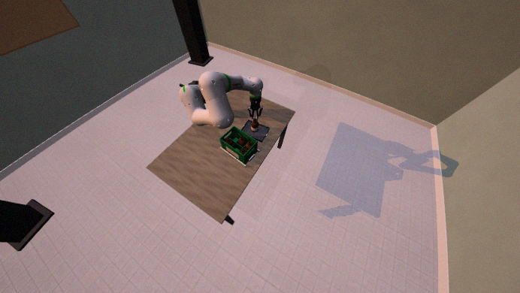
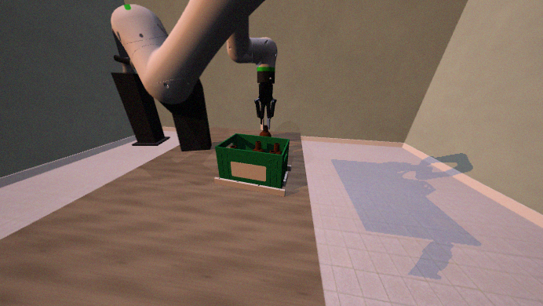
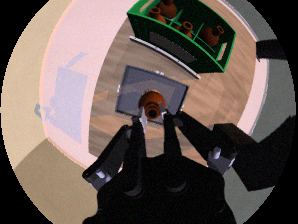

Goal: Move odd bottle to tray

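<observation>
Now: hand 9 cm above the brown bottle. Round my hand: dark tray: 18 cm below; then green crate: 5 cm behind, 27 cm to the right, 11 cm below.
</observation>
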